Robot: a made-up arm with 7 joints.
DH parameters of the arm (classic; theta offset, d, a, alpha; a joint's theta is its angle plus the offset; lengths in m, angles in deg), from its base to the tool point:
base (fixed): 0 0.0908 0.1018 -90
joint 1: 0 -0.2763 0.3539 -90
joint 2: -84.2 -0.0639 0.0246 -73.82
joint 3: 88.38 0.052 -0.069 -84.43
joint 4: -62.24 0 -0.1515 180
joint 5: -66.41 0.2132 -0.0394 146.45
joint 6: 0 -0.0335 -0.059 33.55
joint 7: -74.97 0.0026 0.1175 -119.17
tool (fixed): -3.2 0.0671 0 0
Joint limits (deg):
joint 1: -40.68..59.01
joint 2: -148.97..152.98
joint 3: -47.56..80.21
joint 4: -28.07..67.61
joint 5: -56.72..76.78
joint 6: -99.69..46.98
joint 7: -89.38..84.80
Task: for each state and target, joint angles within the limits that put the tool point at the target. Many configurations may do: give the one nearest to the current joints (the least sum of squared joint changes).
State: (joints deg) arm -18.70 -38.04 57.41 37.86 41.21 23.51 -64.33
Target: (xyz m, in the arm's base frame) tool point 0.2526 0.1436 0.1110
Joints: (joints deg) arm -14.21 -42.35 48.24 35.98 47.16 18.74 -69.63
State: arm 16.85 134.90 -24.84 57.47 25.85 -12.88 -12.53
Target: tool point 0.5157 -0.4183 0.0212
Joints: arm -30.14 152.98 -45.99 67.61 12.63 -0.32 -26.61
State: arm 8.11 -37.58 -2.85 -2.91 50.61 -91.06 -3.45
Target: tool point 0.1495 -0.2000 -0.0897
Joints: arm -3.58 -41.01 -8.02 -6.45 49.63 -88.89 3.93
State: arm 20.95 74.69 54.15 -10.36 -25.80 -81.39 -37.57
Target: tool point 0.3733 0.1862 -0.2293
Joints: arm 49.48 21.43 22.56 -11.64 -7.34 -84.78 -56.83
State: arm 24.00 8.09 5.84 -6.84 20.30 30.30 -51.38
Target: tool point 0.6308 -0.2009 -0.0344
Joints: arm -15.36 41.79 -27.52 18.34 9.18 38.47 -65.01
